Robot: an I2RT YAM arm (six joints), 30 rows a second.
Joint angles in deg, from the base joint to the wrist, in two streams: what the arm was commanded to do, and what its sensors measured. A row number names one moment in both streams.
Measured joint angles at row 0:
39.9 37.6 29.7 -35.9 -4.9 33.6
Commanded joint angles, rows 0 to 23:
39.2 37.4 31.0 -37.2 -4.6 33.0
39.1 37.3 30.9 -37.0 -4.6 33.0
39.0 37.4 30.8 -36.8 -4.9 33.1
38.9 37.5 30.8 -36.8 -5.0 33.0
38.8 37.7 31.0 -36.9 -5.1 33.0
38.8 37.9 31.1 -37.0 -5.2 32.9
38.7 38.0 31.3 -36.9 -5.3 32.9
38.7 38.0 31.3 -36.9 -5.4 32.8
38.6 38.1 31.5 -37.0 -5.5 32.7
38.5 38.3 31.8 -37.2 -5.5 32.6
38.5 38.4 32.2 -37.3 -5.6 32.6
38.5 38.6 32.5 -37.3 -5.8 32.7
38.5 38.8 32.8 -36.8 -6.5 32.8
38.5 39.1 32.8 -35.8 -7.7 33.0
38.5 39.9 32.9 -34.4 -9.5 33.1
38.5 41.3 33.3 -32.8 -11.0 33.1
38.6 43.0 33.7 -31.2 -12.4 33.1
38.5 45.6 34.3 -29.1 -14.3 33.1
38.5 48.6 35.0 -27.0 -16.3 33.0
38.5 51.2 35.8 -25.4 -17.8 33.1
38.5 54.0 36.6 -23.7 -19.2 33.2
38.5 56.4 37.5 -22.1 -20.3 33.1
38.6 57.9 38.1 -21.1 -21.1 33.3
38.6 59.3 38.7 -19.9 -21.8 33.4
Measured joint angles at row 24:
38.8 57.1 36.5 -26.5 -16.6 33.4
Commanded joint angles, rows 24 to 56:
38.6 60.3 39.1 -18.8 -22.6 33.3
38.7 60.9 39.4 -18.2 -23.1 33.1
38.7 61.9 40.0 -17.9 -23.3 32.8
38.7 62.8 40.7 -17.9 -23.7 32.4
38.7 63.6 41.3 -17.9 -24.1 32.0
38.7 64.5 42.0 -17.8 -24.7 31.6
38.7 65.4 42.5 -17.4 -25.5 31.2
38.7 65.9 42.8 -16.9 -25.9 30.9
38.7 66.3 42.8 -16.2 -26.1 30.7
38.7 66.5 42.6 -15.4 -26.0 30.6
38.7 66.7 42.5 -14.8 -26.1 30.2
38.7 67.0 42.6 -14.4 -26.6 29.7
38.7 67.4 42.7 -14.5 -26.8 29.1
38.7 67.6 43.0 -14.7 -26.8 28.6
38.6 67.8 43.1 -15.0 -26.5 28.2
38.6 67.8 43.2 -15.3 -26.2 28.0
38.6 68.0 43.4 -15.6 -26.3 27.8
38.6 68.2 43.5 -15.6 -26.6 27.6
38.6 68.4 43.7 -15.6 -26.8 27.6
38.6 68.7 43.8 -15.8 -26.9 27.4
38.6 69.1 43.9 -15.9 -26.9 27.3
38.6 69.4 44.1 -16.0 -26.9 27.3
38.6 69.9 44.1 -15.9 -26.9 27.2
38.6 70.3 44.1 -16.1 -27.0 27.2
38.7 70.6 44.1 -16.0 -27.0 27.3
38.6 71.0 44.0 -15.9 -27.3 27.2
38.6 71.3 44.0 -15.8 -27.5 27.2
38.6 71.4 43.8 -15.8 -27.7 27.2
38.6 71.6 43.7 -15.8 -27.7 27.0
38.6 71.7 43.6 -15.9 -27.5 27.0
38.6 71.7 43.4 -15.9 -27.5 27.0
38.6 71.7 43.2 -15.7 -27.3 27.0
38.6 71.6 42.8 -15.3 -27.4 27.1
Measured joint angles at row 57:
38.8 71.9 42.6 -16.8 -26.9 28.0
